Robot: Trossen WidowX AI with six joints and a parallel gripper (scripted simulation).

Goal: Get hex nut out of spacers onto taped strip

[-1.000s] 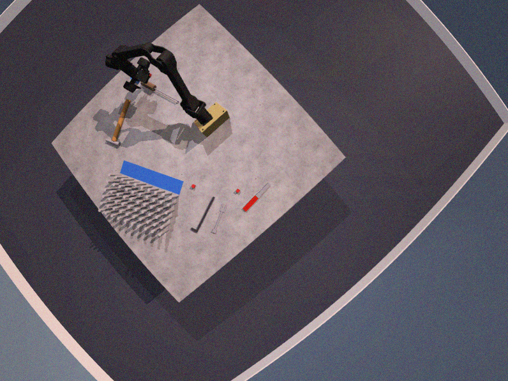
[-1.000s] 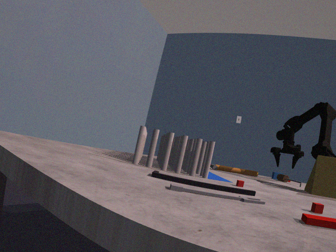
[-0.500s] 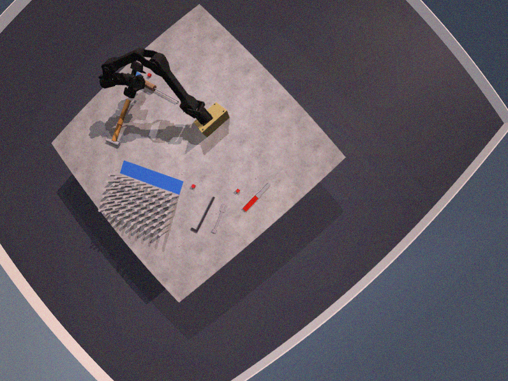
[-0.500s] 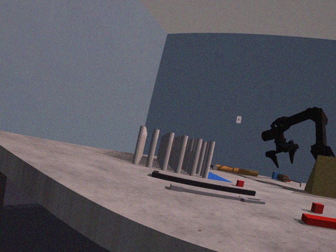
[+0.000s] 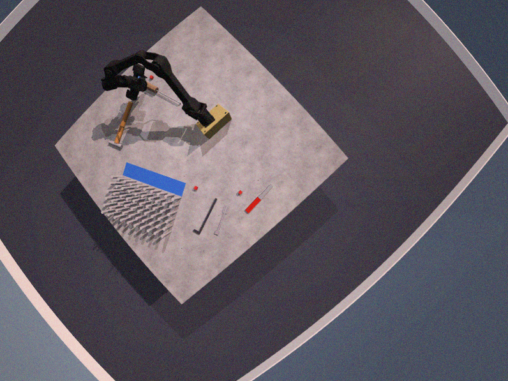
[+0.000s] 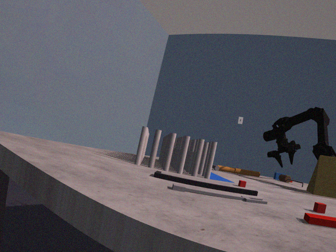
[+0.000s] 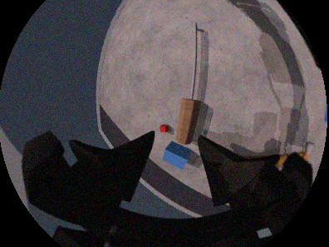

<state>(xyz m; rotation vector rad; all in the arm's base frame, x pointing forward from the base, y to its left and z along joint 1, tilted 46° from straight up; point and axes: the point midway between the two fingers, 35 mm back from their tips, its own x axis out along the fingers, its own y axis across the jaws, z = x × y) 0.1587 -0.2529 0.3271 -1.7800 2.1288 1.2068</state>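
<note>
The blue cube lies 90 mm to the right of my gripper tip, 70 mm below it and 30 mm ahead of it. From my gripper tip the other things lie so: hook tool: 100 mm to the left, 70 mm below, 40 mm behind; grey wrench: 870 mm to the left, 130 mm ahead, 80 mm below; blue taped strip: 440 mm to the left, 310 mm ahead, 90 mm below.
</note>
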